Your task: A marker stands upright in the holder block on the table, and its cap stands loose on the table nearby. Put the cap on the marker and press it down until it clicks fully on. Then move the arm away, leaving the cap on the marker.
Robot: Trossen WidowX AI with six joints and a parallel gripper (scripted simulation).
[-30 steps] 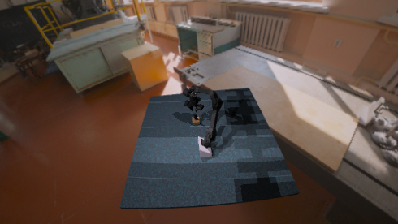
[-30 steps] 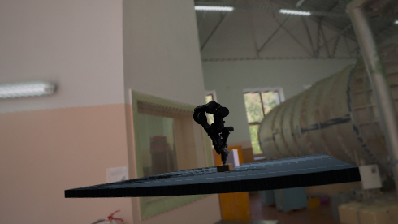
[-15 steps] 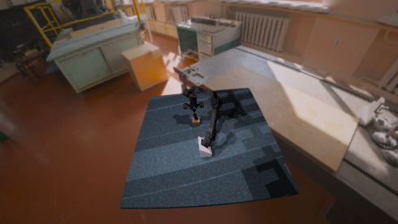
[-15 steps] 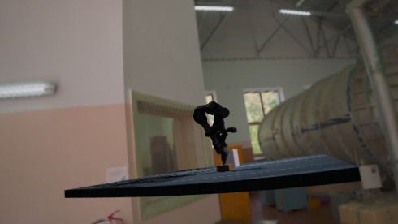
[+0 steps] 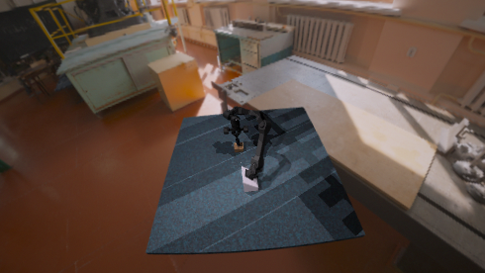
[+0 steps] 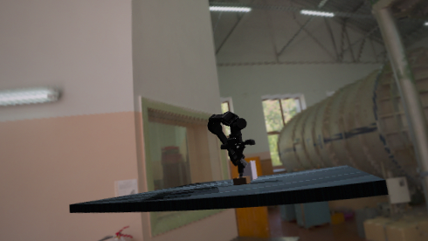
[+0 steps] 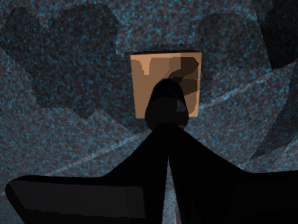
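Right now the dark cap is 40 mm below my gripper tip.
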